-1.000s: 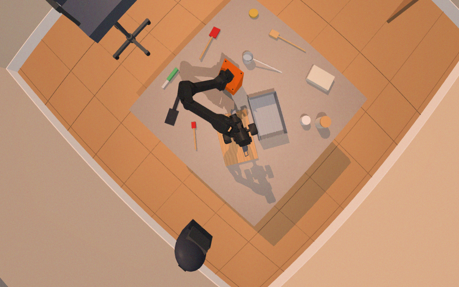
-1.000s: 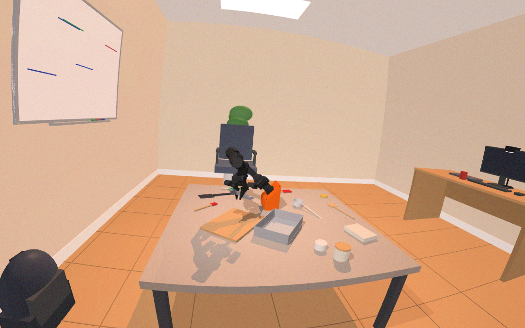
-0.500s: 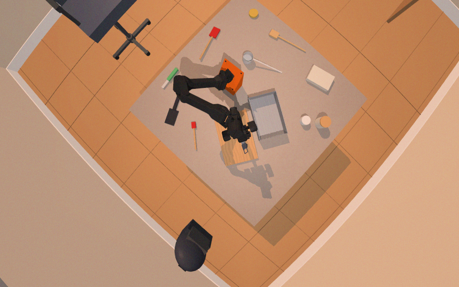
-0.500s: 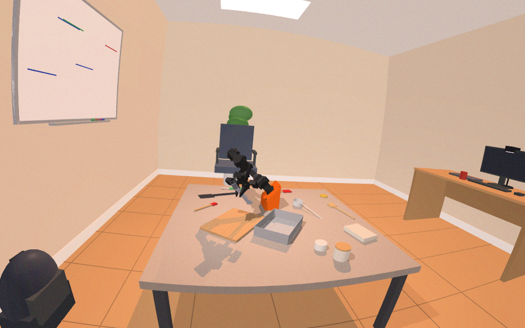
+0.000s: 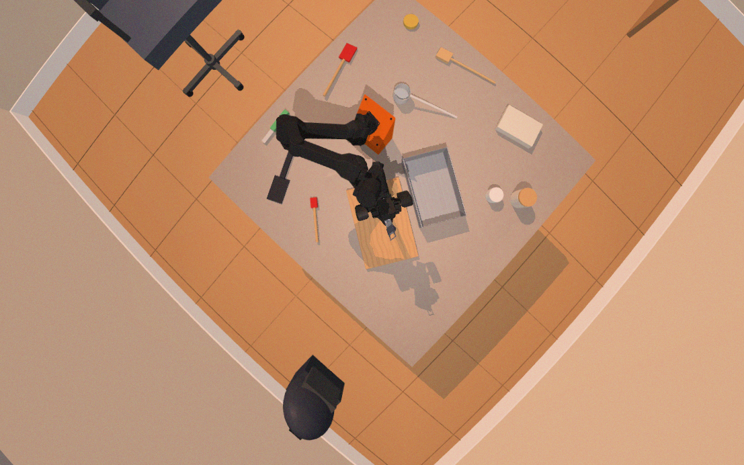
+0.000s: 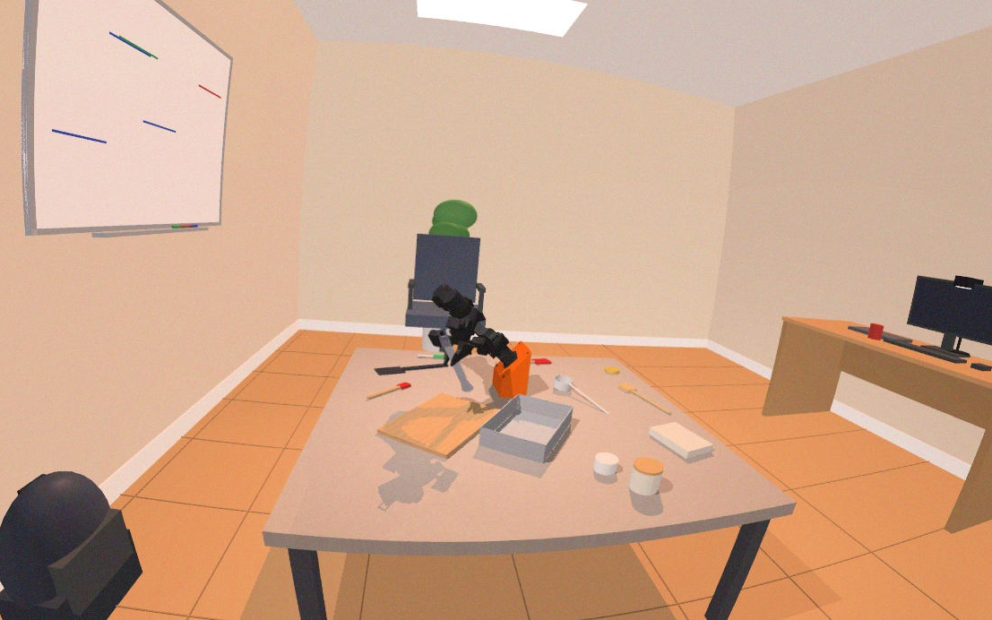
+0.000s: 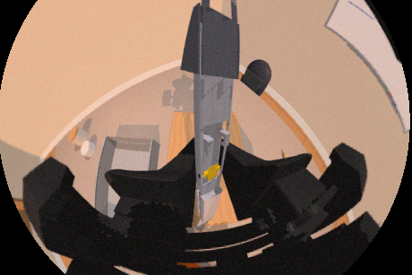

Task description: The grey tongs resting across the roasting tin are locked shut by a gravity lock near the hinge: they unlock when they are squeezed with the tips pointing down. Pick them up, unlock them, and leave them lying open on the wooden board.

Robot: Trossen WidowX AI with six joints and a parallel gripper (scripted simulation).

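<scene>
The wooden board lies 190 mm below my gripper tip and 20 mm behind it. Round my gripper tip: grey roasting tin (260 mm to the left, 170 mm below, 20 mm ahead); then orange-lidded jar (520 mm to the left, 320 mm ahead, 170 mm below); then black spatula (490 mm behind, 200 mm below, 170 mm to the right).
</scene>
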